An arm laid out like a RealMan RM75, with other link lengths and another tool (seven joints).
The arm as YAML. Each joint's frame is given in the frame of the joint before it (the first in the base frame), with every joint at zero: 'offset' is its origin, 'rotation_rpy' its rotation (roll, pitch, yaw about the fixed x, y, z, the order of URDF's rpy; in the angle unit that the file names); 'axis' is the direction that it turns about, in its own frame. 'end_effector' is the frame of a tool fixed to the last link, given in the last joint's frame.
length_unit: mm
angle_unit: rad
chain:
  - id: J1
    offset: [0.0, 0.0, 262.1]
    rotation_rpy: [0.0, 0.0, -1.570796]
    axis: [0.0, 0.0, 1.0]
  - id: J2
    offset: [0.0, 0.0, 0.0]
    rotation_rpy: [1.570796, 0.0, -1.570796]
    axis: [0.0, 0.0, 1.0]
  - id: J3
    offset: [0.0, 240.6, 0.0]
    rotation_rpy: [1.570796, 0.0, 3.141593]
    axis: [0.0, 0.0, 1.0]
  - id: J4
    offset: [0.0, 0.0, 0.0]
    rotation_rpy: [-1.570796, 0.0, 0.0]
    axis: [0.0, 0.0, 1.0]
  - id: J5
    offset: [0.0, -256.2, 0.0]
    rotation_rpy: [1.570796, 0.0, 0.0]
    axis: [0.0, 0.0, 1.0]
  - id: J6
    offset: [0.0, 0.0, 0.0]
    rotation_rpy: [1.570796, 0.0, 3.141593]
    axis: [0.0, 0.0, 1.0]
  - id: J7
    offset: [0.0, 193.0, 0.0]
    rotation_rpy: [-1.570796, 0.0, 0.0]
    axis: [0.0, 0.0, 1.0]
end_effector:
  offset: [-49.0, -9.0, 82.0]
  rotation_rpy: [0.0, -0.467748, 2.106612]
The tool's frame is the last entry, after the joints.
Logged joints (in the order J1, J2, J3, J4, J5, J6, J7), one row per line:
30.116, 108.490, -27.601, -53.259, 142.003, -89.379, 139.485
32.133, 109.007, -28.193, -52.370, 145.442, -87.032, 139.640
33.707, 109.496, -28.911, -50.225, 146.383, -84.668, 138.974
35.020, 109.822, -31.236, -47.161, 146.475, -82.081, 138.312
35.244, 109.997, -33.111, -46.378, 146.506, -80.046, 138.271
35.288, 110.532, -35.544, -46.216, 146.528, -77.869, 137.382
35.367, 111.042, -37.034, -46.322, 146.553, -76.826, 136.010
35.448, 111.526, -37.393, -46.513, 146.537, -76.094, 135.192
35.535, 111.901, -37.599, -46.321, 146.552, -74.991, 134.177
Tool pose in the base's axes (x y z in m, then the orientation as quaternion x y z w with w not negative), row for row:
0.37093, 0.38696, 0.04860, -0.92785, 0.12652, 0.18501, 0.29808
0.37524, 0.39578, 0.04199, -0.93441, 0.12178, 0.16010, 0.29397
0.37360, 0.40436, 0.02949, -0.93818, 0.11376, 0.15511, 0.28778
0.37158, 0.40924, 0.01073, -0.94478, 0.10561, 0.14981, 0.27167
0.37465, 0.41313, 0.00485, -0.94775, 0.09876, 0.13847, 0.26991
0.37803, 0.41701, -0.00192, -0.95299, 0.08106, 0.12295, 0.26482
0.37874, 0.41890, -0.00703, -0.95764, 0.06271, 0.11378, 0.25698
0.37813, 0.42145, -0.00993, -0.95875, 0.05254, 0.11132, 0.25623
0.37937, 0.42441, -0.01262, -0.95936, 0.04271, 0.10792, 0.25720
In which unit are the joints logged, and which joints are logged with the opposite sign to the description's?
The joints are logged in degrees. Opposite sign: J5.
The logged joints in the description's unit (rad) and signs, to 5 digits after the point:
0.52562, 1.89351, -0.48173, -0.92954, -2.47842, -1.55996, 2.43447
0.56083, 1.90253, -0.49206, -0.91403, -2.53844, -1.51899, 2.43718
0.58830, 1.91107, -0.50459, -0.87659, -2.55487, -1.47774, 2.42555
0.61121, 1.91676, -0.54517, -0.82311, -2.55647, -1.43258, 2.41400
0.61512, 1.91981, -0.57790, -0.80945, -2.55701, -1.39707, 2.41328
0.61589, 1.92915, -0.62036, -0.80662, -2.55740, -1.35907, 2.39777
0.61727, 1.93805, -0.64637, -0.80847, -2.55783, -1.34087, 2.37382
0.61868, 1.94650, -0.65263, -0.81180, -2.55755, -1.32809, 2.35955
0.62020, 1.95304, -0.65623, -0.80845, -2.55781, -1.30884, 2.34183

